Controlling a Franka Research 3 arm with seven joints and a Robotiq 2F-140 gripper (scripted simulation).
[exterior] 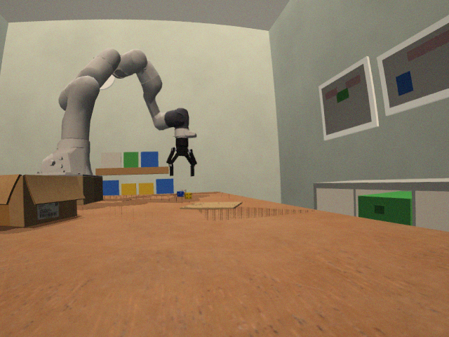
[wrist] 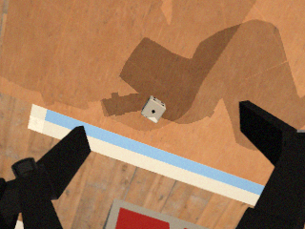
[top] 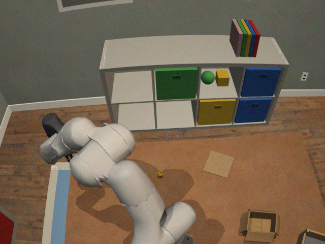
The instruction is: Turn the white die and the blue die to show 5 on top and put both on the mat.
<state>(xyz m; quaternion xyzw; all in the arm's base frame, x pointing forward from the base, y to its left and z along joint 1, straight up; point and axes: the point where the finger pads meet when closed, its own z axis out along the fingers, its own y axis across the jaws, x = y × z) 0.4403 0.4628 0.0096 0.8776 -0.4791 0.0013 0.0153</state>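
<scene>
The white die lies 100 mm below my hand and 10 mm to the left of it. The rest, counted from my hand: tan mat 760 mm to the right, 110 mm below, 70 mm ahead; then yellow die 440 mm to the right, 100 mm below, 20 mm ahead; then blue die 270 mm to the right, 100 mm below, 20 mm behind.
</scene>
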